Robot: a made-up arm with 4 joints.
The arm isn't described. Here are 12 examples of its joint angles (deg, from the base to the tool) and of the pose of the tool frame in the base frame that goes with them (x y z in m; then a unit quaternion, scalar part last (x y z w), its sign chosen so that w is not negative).
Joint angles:
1: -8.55 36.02 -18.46 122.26
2: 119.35 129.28 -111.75 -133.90
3: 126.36 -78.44 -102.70 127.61
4: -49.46 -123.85 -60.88 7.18
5: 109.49 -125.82 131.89 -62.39
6: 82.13 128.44 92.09 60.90
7: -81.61 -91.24 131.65 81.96
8: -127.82 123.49 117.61 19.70
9: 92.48 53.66 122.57 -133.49
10: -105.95 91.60 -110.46 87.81
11: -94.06 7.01 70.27 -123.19
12: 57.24 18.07 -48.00 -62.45
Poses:
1: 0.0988 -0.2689 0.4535 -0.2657 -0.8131 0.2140 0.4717
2: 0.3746 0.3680 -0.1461 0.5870 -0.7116 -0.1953 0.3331
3: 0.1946 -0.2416 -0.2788 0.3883 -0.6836 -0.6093 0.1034
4: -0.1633 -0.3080 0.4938 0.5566 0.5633 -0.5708 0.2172
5: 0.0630 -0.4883 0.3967 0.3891 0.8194 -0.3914 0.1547
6: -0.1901 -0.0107 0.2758 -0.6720 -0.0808 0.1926 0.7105
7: 0.3441 -0.0876 -0.0498 0.6733 -0.6529 -0.1985 0.2844
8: -0.0368 0.0979 -0.3308 -0.2612 -0.6408 -0.5513 0.4661
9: -0.3316 0.5226 0.1423 -0.6358 0.5209 -0.5052 0.2629
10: 0.1794 -0.0656 0.3236 -0.5196 -0.5189 0.4745 0.4854
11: 0.7432 -0.0677 -0.2205 0.1928 -0.7623 -0.5434 0.2940
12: -0.7779 0.1007 0.0125 0.2753 -0.0228 -0.3258 0.9042
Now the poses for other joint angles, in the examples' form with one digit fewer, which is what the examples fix.
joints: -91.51 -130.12 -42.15 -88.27
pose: -0.306 -0.472 0.399 -0.841 -0.394 0.175 0.325
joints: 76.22 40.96 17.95 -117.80
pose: -0.753 0.130 0.246 -0.103 0.379 -0.361 0.846
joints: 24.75 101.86 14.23 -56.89
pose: -0.406 0.483 0.259 -0.634 0.266 -0.445 0.574
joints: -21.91 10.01 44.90 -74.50
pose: 0.261 -0.323 0.756 -0.241 0.709 0.305 0.589
